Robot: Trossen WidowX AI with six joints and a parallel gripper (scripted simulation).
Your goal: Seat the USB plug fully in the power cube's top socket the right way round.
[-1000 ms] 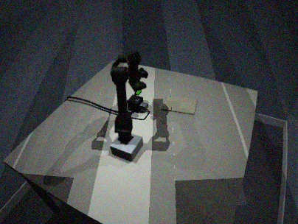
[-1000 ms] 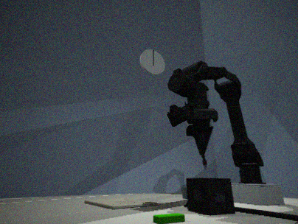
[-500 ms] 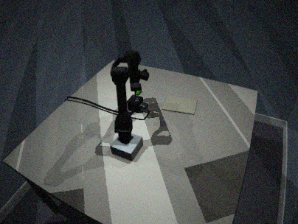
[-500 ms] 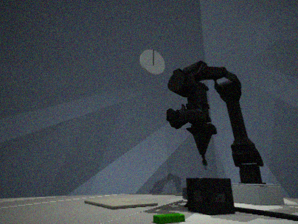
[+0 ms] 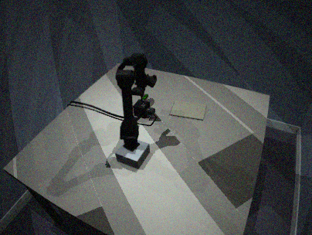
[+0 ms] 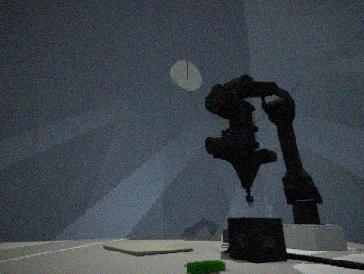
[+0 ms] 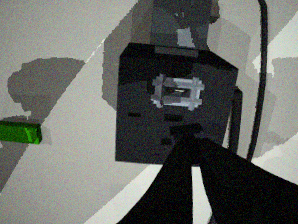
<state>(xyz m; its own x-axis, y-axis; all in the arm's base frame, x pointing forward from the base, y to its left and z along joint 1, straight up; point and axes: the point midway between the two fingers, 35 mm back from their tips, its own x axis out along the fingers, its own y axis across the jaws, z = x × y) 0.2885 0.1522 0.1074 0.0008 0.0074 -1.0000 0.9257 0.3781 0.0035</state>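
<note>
Right now the USB plug is 2 cm below my gripper tip. Round my gripper tip: green block: 14 cm ahead, 13 cm below, 10 cm to the left; then thin flat plate: 22 cm to the right, 18 cm ahead, 13 cm below.
</note>
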